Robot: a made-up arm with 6 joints. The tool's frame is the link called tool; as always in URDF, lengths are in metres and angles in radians. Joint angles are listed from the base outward.
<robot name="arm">
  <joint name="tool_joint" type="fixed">
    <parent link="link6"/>
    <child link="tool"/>
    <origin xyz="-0.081 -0.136 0.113" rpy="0 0 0"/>
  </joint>
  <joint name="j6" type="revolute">
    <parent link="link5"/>
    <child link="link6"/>
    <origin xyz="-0.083 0.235 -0.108" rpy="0 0 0"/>
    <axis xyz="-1 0 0"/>
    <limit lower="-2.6" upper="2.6"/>
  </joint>
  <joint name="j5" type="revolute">
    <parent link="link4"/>
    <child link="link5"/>
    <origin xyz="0.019 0.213 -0.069" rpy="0 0 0"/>
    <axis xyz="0 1 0"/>
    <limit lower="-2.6" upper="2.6"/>
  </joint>
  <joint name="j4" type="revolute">
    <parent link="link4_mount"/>
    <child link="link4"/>
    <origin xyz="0.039 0.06 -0.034" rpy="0 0 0"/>
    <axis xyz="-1 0 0"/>
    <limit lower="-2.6" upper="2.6"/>
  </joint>
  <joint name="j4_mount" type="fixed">
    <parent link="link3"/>
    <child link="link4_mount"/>
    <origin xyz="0.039 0.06 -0.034" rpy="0 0 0"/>
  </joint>
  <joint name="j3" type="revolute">
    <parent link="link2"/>
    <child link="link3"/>
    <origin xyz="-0.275 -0.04 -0.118" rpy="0 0 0"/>
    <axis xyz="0 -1 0"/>
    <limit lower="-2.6" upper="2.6"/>
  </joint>
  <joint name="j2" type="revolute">
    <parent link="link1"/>
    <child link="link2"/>
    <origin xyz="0.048 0.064 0.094" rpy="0 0 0"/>
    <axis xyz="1 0 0"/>
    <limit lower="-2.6" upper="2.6"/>
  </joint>
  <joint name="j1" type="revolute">
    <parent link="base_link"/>
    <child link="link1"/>
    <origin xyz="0 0 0.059" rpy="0 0 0"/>
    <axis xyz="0 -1 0"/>
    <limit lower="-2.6" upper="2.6"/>
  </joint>
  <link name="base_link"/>
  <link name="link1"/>
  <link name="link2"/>
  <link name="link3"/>
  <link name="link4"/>
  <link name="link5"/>
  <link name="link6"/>
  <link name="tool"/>
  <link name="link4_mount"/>
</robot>
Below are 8 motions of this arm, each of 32 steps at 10 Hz.
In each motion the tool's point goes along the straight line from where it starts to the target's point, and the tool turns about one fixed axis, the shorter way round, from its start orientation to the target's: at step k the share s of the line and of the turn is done. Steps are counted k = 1, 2, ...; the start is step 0. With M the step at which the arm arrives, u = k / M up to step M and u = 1 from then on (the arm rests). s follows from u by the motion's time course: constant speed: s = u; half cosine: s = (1 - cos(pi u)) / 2; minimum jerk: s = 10 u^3 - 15 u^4 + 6 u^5.
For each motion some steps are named. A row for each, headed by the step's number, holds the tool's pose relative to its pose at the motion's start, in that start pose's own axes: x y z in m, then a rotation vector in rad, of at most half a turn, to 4 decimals.
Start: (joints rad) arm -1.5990 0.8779 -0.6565 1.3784 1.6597 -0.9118
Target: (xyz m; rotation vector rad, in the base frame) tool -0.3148 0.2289 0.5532 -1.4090 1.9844 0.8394
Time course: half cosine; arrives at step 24
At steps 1, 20, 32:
1: 0.0020 0.0001 0.0002 -0.0026 -0.0044 -0.0023
20: 0.4284 0.0141 0.0440 -0.5669 -0.9671 -0.5015
32: 0.4592 0.0151 0.0472 -0.6076 -1.0365 -0.5375

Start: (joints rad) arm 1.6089 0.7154 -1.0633 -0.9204 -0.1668 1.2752
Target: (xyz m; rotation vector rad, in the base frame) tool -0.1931 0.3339 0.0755 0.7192 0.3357 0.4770
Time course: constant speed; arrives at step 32
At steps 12, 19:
12: 0.0719 -0.0324 -0.0560 0.3801 0.2909 -0.0763
19: 0.1138 -0.0514 -0.0887 0.6019 0.4605 -0.1209

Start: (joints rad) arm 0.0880 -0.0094 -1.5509 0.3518 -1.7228 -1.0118
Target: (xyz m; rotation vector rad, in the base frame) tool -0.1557 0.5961 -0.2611 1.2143 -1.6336 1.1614
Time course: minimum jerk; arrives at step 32
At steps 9, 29, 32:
9: 0.0639 0.0007 -0.0178 0.0308 -0.1333 0.1874
29: 0.4556 0.0048 -0.1272 0.2200 -0.9512 1.3366
32: 0.4588 0.0048 -0.1282 0.2215 -0.9580 1.3462

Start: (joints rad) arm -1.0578 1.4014 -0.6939 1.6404 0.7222 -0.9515
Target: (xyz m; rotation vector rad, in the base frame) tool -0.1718 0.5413 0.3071 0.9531 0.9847 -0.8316
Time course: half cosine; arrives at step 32
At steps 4, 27, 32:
4: 0.0095 0.0057 0.0042 0.0301 -0.0324 0.0057
27: 0.2342 0.1401 0.1040 0.7439 -0.8019 0.1398
32: 0.2489 0.1489 0.1106 0.7906 -0.8522 0.1486

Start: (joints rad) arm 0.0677 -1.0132 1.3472 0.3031 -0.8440 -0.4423
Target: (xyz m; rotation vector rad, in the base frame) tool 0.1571 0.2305 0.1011 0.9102 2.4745 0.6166
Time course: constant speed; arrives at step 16
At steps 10, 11, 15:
10: 0.1148 -0.1327 -0.0744 -1.2414 -0.3546 0.0120
11: 0.1263 -0.1460 -0.0818 -1.3656 -0.3901 0.0132
15: 0.1722 -0.1991 -0.1115 -1.8621 -0.5319 0.0180

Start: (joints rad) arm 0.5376 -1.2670 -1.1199 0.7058 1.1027 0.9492
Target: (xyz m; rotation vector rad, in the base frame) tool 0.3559 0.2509 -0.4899 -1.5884 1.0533 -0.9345
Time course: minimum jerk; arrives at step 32
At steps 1, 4, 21, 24, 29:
1: -0.0002 -0.0001 0.0000 0.0002 -0.0002 -0.0002
4: -0.0087 -0.0044 0.0002 0.0126 -0.0121 -0.0085
21: -0.4197 -0.2110 0.0106 0.6097 -0.5836 -0.4110
24: -0.4859 -0.2442 0.0123 0.7057 -0.6756 -0.4758
29: -0.5381 -0.2705 0.0136 0.7816 -0.7482 -0.5269

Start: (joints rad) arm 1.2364 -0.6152 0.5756 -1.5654 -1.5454 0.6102
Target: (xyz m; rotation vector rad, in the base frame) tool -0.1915 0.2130 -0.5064 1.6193 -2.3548 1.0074
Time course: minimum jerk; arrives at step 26
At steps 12, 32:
12: 0.0547 -0.0777 0.0903 0.3733 0.1016 -0.0574
32: 0.1278 -0.1815 0.2109 0.8719 0.2372 -0.1340

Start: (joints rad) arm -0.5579 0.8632 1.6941 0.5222 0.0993 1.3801
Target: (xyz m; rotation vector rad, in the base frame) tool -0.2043 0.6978 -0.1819 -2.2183 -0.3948 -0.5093
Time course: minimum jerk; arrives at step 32
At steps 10, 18, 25, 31, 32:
10: -0.1044 -0.0045 -0.0901 -0.0903 -0.2063 -0.0052
18: -0.3571 -0.0154 -0.3082 -0.3091 -0.7059 -0.0178
25: -0.5372 -0.0231 -0.4636 -0.4650 -1.0619 -0.0268
31: -0.5796 -0.0250 -0.5001 -0.5016 -1.1456 -0.0289
32: -0.5798 -0.0250 -0.5003 -0.5018 -1.1460 -0.0289

